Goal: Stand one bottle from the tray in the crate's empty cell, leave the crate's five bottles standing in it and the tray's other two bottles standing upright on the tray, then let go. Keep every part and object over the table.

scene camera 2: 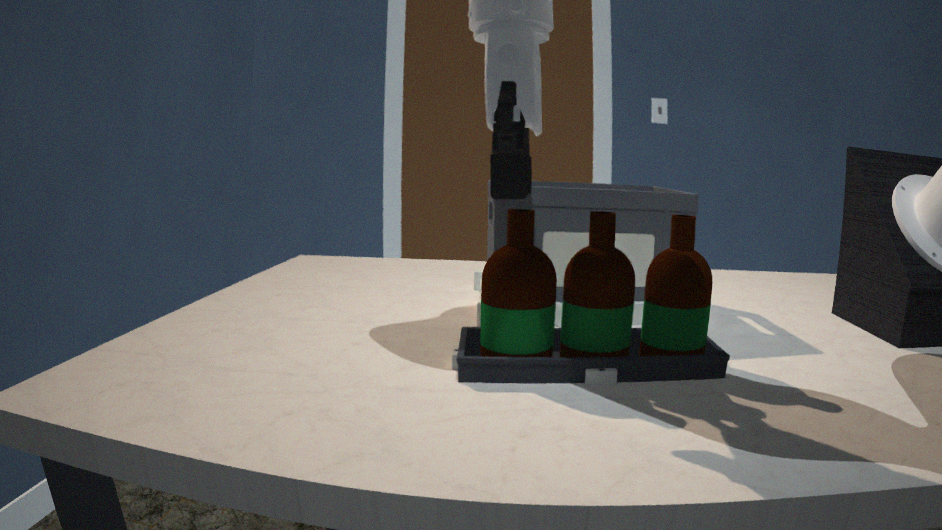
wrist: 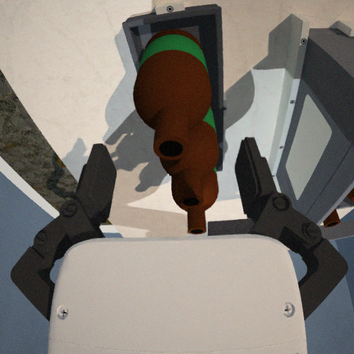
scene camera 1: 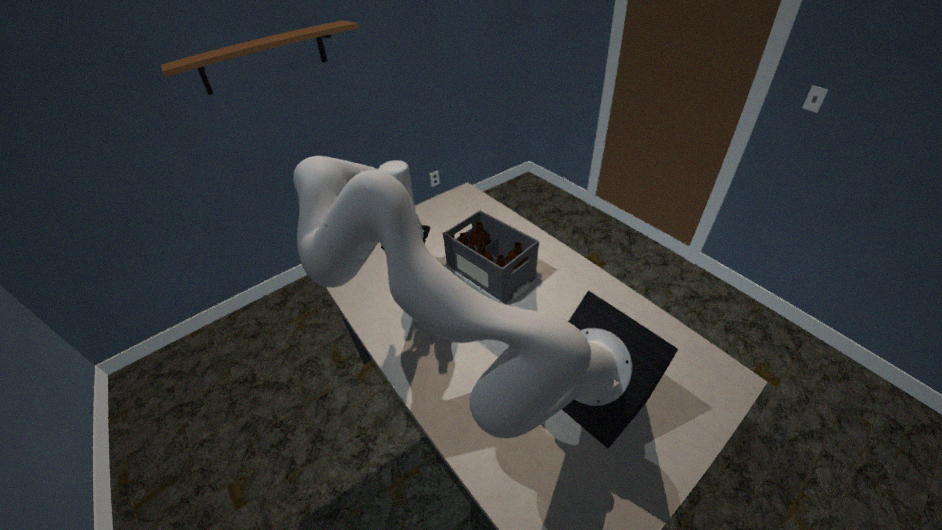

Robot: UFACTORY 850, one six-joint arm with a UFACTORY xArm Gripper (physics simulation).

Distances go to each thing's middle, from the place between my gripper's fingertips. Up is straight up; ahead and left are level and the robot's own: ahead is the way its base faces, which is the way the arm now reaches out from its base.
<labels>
I see my gripper 10 cm past the crate side wall (scene camera 1: 507, 236), 34 cm to the left of it and 8 cm above it.
</labels>
